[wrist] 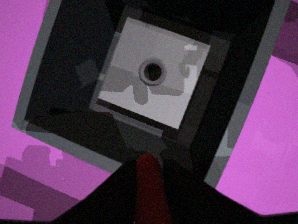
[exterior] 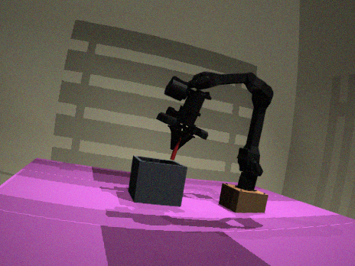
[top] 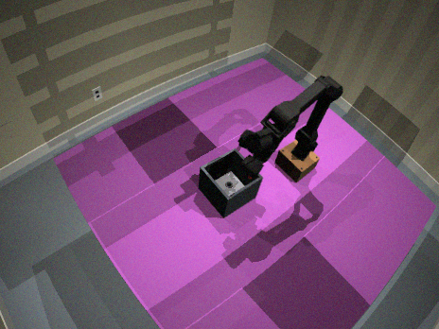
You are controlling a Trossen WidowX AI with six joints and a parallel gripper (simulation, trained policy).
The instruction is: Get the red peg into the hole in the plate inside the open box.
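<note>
Right now the grey plate is 2 cm ahead of my gripper tip, 5 cm to the right of it and 14 cm below it. The rest, counted from my gripper tip: red peg (1 cm to the left, 1 cm above).
</note>
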